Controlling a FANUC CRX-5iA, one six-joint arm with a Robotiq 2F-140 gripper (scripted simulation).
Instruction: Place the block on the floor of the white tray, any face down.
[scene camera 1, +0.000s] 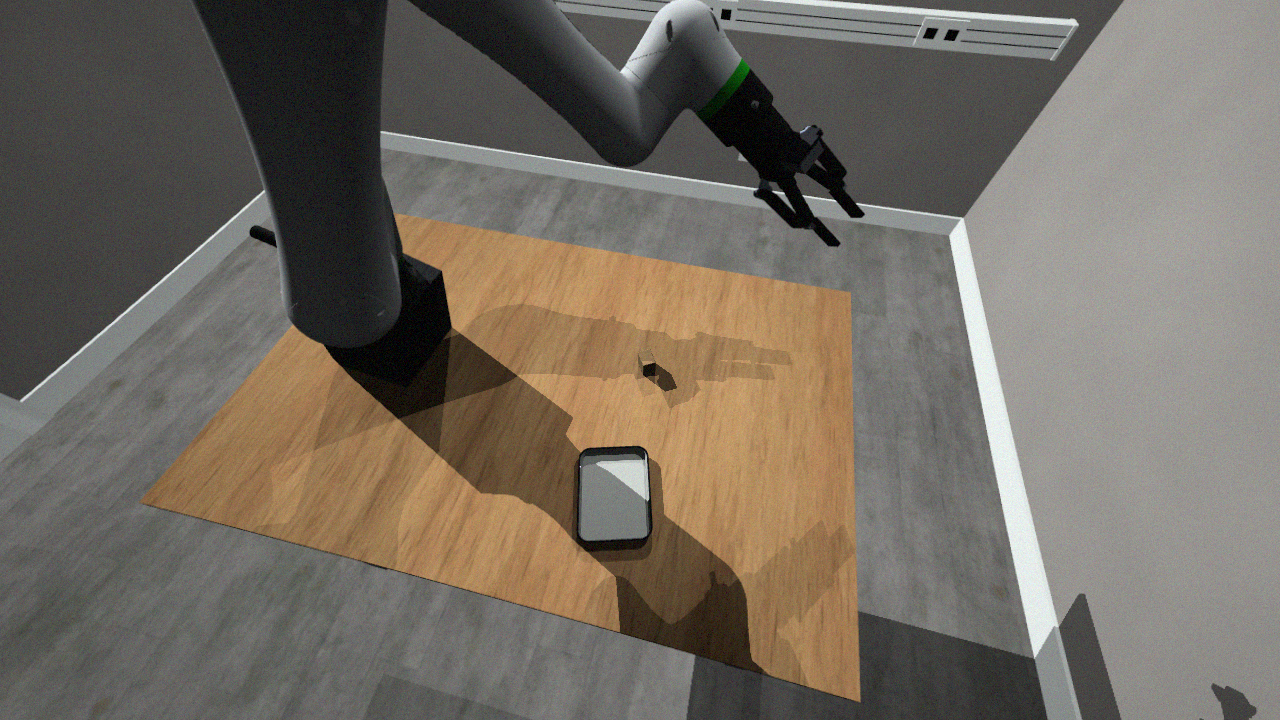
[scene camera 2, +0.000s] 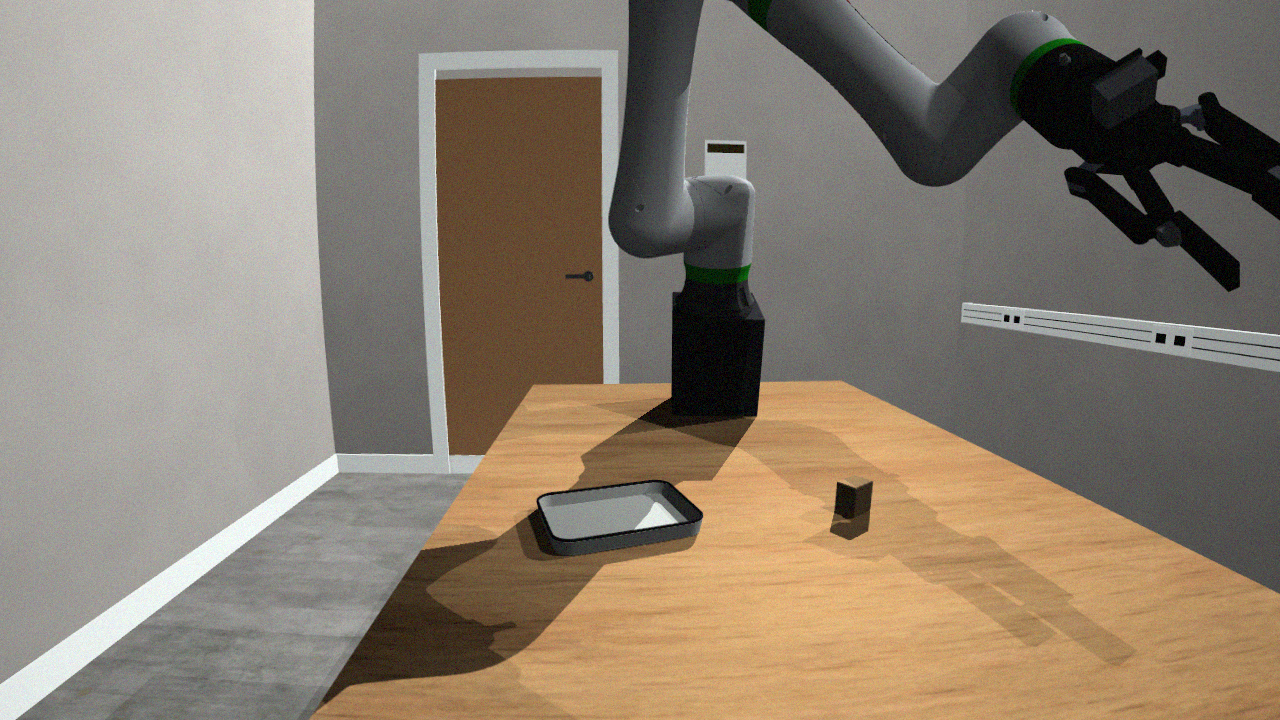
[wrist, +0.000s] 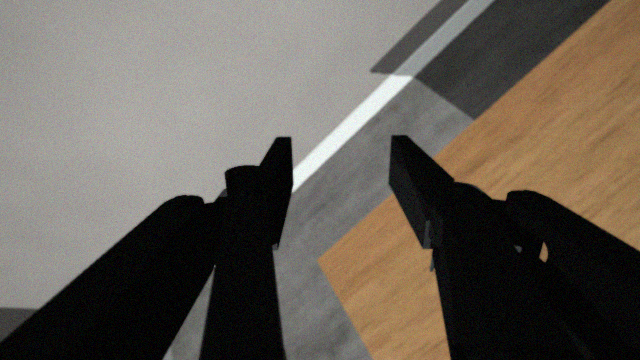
Note:
In view: the gripper (scene camera 1: 846, 230), a white tray (scene camera 1: 614, 498) and a wooden block (scene camera 2: 853, 495).
The gripper also shows in the wrist view (wrist: 341, 160). The wrist view does not show the white tray: it is out of frame. The wrist view does not show the wooden block: it is out of frame.

